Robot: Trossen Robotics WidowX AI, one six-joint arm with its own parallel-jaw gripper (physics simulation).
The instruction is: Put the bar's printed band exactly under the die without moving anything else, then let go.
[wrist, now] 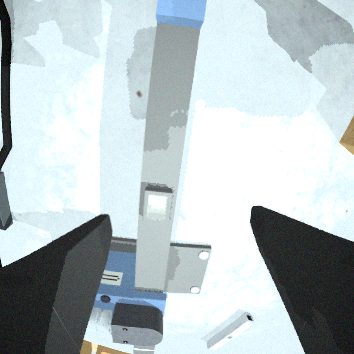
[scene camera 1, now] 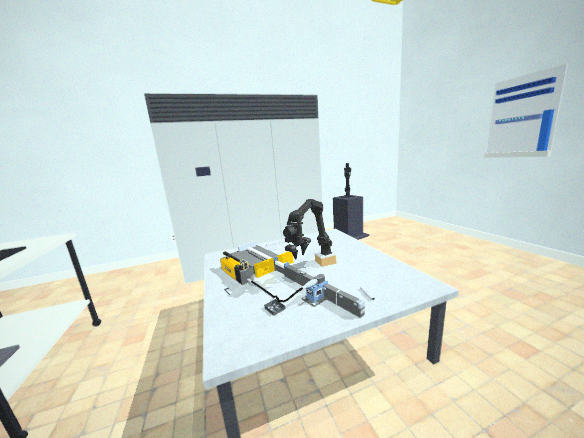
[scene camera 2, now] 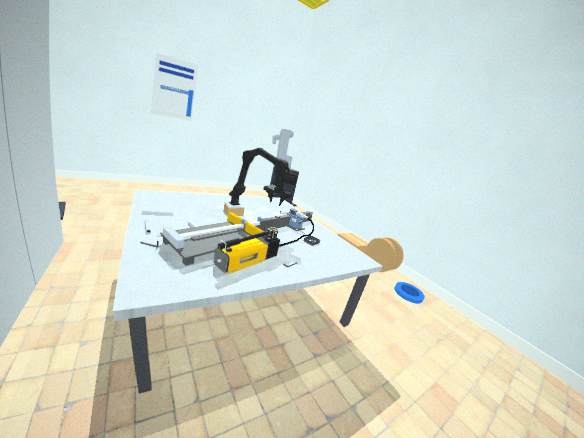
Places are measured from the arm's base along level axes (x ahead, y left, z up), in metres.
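Pixels of known places: gripper, between the fingertips: [wrist: 180,219] [scene camera 1: 299,257] [scene camera 2: 274,204]; arm's base, origin of its link: [scene camera 1: 326,253] [scene camera 2: 234,203].
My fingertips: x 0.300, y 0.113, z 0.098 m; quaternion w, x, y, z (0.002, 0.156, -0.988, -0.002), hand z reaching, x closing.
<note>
Ahead of a thing's pixels: the offset from my fingertips to its top centre. "spot": to the spot under its first point.
A long grey bar @(spot: dz -0.101, dx +0.028, dy -0.003 m) [scene camera 1: 296,273] [scene camera 2: 275,220] [wrist: 169,75] lies across the table and runs to a blue press unit @(spot: dz -0.100, dx +0.051, dy +0.231 m) [scene camera 1: 316,291] [scene camera 2: 296,220] [wrist: 120,262]. A thin pale line [scene camera 1: 338,295] crosses the dark stretch beyond the press; I cannot tell if it is the printed band. The die cannot be made out separately on the press. My gripper [scene camera 1: 299,255] [scene camera 2: 276,202] [wrist: 180,219] is open and empty, pointing down above the bar. In the wrist view the bar passes between the fingertips, nearer the left finger, with the press below and left.
A bench with yellow guards [scene camera 1: 264,267] [scene camera 2: 247,224] and a yellow motor @(spot: dz -0.100, dx +0.338, dy -0.345 m) [scene camera 1: 230,268] [scene camera 2: 247,256] stands at the bar's other end. A black cable joins a dark control box @(spot: dz -0.164, dx +0.252, dy +0.123 m) [scene camera 1: 274,306] [scene camera 2: 312,240]. A small pale tube @(dz -0.146, dx -0.209, dy +0.340 m) [scene camera 1: 366,292] [wrist: 230,330] lies beside the bar.
</note>
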